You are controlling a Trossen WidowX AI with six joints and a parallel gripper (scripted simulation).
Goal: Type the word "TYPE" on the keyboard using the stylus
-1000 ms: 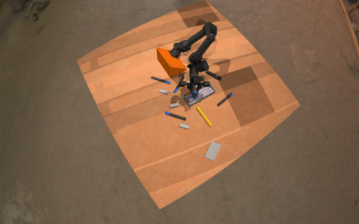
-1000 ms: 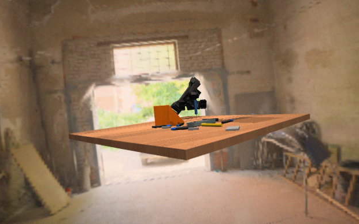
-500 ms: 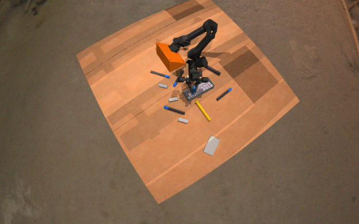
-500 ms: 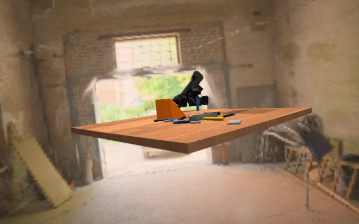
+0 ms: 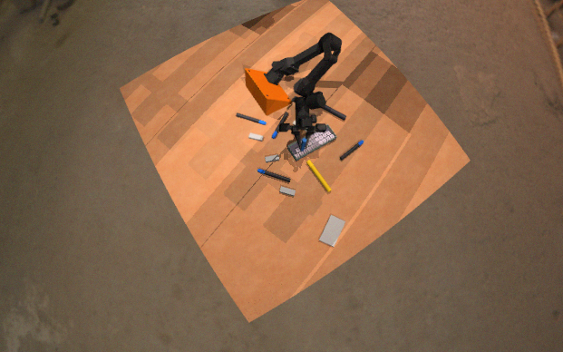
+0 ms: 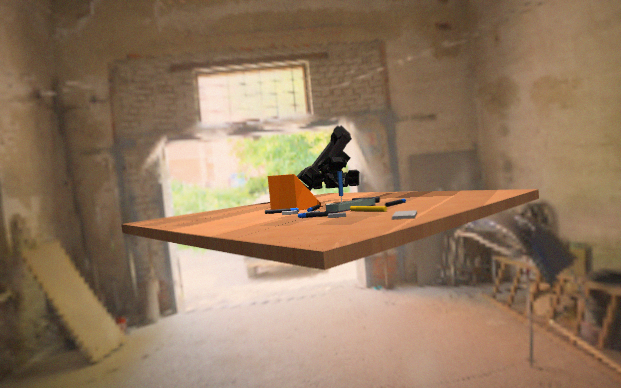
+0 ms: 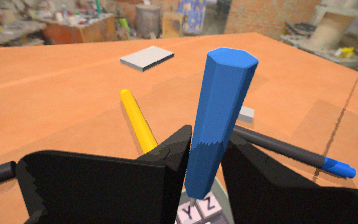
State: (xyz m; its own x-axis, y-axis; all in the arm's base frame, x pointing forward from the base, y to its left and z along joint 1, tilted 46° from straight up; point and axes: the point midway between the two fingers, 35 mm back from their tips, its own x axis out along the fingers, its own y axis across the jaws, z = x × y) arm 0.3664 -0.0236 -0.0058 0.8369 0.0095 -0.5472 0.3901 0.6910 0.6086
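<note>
Right now the white cylinder is 120 mm behind my gripper tip, 70 mm to the left of it and 90 mm below it. The rest, counted from my gripper tip: dark cylinder 140 mm behind, 240 mm to the left, 80 mm below; yellow stick 100 mm ahead, 30 mm to the left, 90 mm below; blue stylus 10 mm behind, 10 mm to the left, 20 mm below.
</note>
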